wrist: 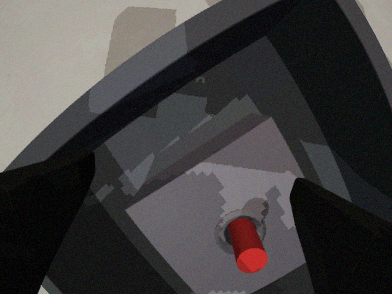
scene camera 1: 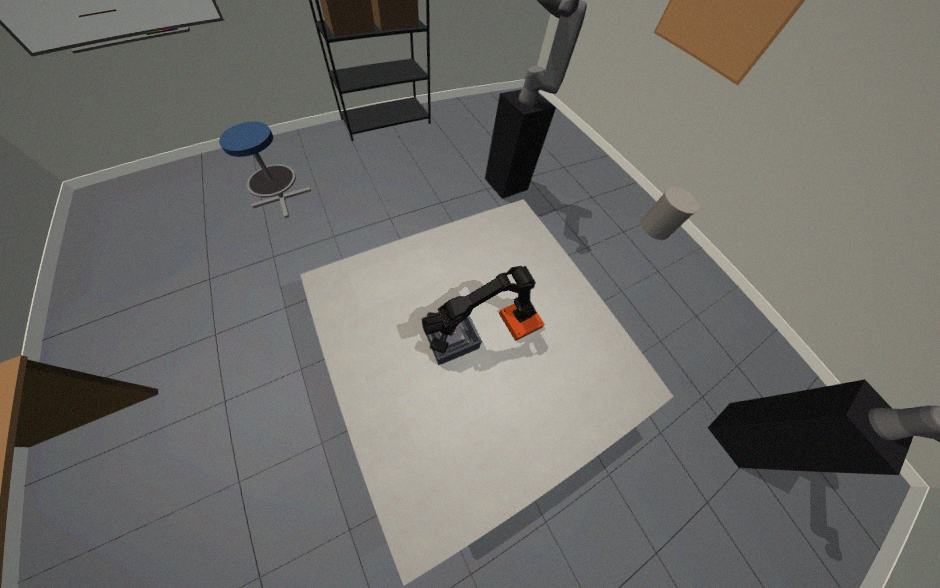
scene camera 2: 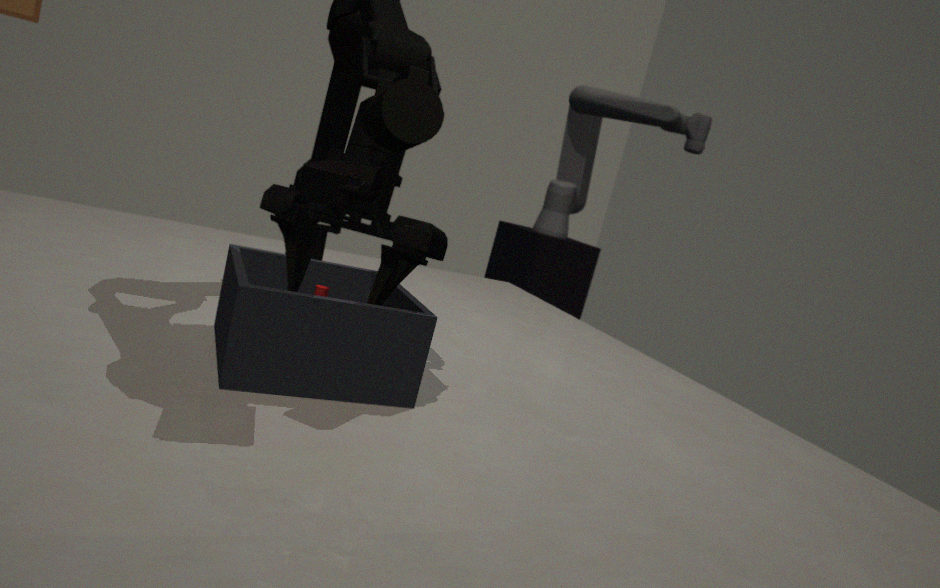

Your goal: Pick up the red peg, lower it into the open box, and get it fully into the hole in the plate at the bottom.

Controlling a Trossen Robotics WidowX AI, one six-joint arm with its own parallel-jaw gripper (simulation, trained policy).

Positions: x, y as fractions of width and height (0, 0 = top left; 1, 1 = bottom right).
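There is a dark box that I can see in the wrist view (0.81, 0.26). The dark box is visible to me in scene camera 1 (0.50, 0.58) as well, and the box also shows in scene camera 2 (0.29, 0.58).
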